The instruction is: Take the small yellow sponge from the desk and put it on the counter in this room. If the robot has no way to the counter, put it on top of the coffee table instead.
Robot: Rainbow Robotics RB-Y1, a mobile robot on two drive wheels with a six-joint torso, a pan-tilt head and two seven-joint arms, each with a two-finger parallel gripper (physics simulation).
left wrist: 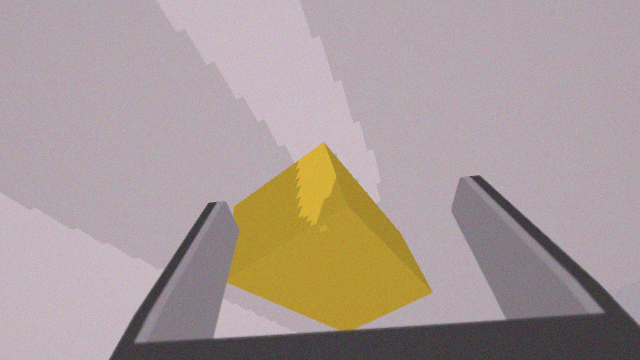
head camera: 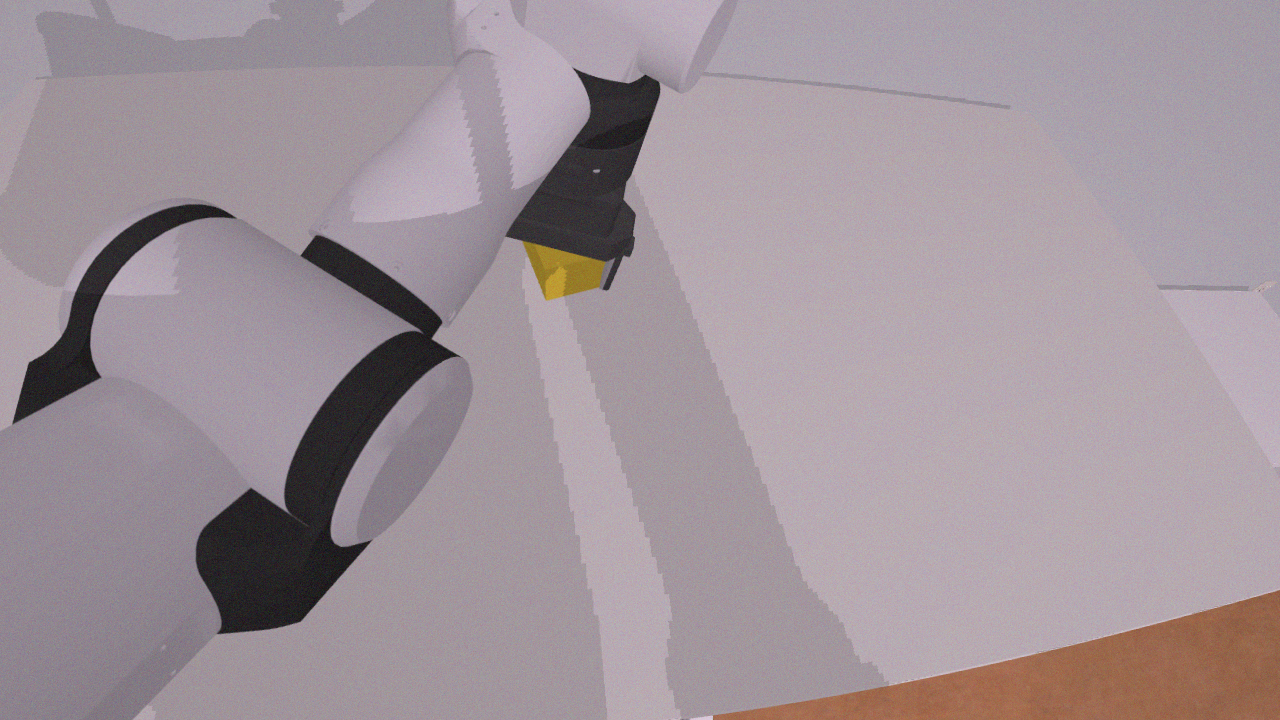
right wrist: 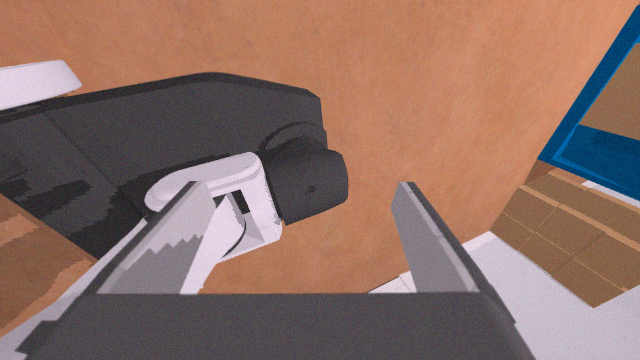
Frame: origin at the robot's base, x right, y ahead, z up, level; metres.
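Seen in the pictures: left gripper, between the fingertips: (left wrist: 340, 205) (head camera: 548, 268); right gripper, between the fingertips: (right wrist: 303, 194).
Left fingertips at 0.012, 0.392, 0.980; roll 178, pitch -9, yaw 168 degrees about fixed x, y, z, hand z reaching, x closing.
Note:
A point is followed by its place in that frame, as x, y, z.
The small yellow sponge (head camera: 572, 275) @(0.034, 0.383, 0.979) (left wrist: 325, 255) @(0.026, 0.400, 0.996) is on the pale desk (head camera: 895, 358) @(0.350, 0.300, 0.951) (left wrist: 500, 100) @(-0.081, 0.391, 0.951), under my left gripper in the head camera. My left gripper (left wrist: 340, 205) @(0.012, 0.392, 0.979) is open and empty. In the left wrist view the sponge shows between its fingers, turned at an angle, nearer the left-hand finger, which covers a bit of its edge. Whether finger and sponge touch is unclear. In the head camera the gripper's body hides part of the sponge. My right gripper (right wrist: 303, 194) @(0.222, -0.399, 0.560) is open and empty, over the floor. No counter or coffee table can be made out.
Orange-brown floor (head camera: 1136, 671) @(1.530, -0.160, 0.001) (right wrist: 400, 75) @(0.109, -0.928, 0.001) lies past the desk's near edge. In the right wrist view, my dark base (right wrist: 150, 120) @(0.178, -0.204, 0.169) is at the left, a blue-framed object (right wrist: 565, 135) @(-0.490, -2.343, 0.064) and a brown panelled block (right wrist: 560, 235) @(-1.214, -2.358, 0.398) at the right, beside a white surface (right wrist: 525, 285) @(-1.643, -2.119, 0.503).

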